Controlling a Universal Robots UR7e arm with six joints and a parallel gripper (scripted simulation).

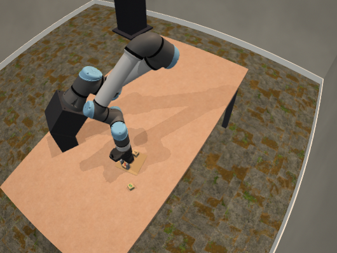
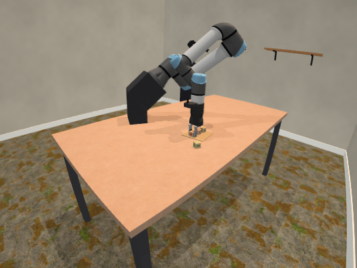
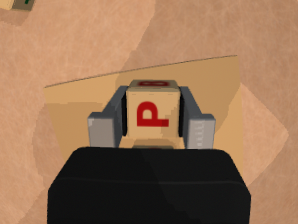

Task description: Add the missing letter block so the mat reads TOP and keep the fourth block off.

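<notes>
Right now my hand is 1 cm past the mat, 5 cm to the right of it and 2 cm above it. From my hand the other things lie so: T block (2 cm behind, 9 cm to the left).
</notes>
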